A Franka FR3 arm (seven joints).
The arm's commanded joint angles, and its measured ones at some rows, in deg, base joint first. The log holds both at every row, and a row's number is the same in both.
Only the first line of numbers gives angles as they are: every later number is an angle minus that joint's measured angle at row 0.
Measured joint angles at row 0:
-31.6, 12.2, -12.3, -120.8, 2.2, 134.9, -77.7
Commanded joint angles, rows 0 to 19:
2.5, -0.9, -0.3, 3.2, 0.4, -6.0, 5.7
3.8, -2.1, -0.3, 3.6, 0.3, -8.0, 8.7
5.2, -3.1, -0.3, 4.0, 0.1, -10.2, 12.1
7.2, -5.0, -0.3, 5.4, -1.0, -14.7, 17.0
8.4, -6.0, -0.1, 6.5, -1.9, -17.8, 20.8
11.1, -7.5, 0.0, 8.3, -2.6, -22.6, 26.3
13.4, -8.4, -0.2, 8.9, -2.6, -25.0, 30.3
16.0, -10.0, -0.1, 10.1, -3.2, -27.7, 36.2
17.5, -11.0, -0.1, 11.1, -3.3, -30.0, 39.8
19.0, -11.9, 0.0, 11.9, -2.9, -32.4, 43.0
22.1, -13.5, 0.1, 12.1, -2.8, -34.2, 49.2
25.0, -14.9, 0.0, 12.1, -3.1, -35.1, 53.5
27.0, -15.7, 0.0, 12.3, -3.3, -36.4, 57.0
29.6, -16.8, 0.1, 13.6, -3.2, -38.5, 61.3
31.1, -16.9, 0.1, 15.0, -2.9, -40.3, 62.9
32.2, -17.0, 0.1, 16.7, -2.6, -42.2, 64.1
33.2, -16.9, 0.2, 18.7, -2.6, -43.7, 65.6
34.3, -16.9, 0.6, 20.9, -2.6, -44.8, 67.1
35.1, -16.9, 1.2, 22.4, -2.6, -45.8, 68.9
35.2, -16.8, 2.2, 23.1, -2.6, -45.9, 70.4
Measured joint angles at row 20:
33.6, -17.2, 1.0, 18.5, -2.1, -42.5, 65.9
